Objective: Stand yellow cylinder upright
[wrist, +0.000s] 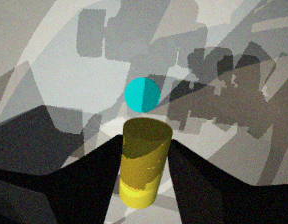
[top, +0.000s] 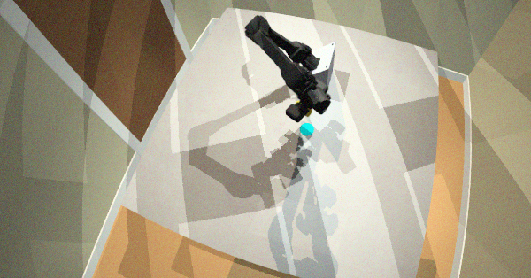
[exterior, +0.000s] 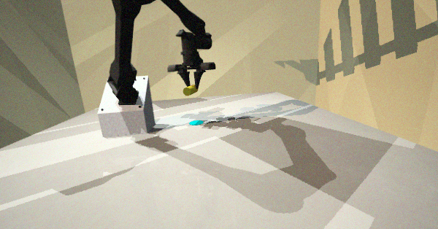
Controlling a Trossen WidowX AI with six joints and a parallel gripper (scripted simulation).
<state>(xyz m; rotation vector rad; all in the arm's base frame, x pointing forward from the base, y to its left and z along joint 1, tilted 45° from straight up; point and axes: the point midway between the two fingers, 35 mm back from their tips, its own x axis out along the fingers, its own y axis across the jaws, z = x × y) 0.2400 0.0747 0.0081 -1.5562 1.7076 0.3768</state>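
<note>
My gripper tip is now 140 mm above the cyan circle. Round my gripper tip: yellow tall cylinder (10 mm behind, 20 mm to the right).
</note>
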